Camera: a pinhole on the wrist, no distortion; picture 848 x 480 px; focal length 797.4 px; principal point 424.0 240.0 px. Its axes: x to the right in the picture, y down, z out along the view. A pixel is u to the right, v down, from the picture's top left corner.
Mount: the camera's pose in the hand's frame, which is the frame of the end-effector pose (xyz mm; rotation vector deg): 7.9 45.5 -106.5 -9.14 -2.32 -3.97
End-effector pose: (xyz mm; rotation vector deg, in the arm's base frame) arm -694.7 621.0 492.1 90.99 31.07 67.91
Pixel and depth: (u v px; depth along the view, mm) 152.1 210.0 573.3
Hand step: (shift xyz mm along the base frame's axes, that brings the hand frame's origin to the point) 289.4 -424.7 39.7
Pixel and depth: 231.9 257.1 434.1
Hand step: 206.6 -282.7 79.5
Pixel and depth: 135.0 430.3 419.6
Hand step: 143.7 -333.9 143.8
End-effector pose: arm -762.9 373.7 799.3 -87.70 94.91 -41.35
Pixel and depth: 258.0 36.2 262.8
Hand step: 118.8 76.8 -100.7
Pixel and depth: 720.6 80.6 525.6
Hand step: 354.4 -135.7 -280.8
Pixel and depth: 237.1 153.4 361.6
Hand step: 169.1 121.3 -184.0
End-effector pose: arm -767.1 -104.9 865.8 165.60 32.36 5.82
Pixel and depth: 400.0 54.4 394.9
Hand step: 15.4 -79.0 -287.5
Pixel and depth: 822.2 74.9 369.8
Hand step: 195.9 0.9 -264.2
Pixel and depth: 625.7 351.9 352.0
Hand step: 159.0 -140.0 -200.0
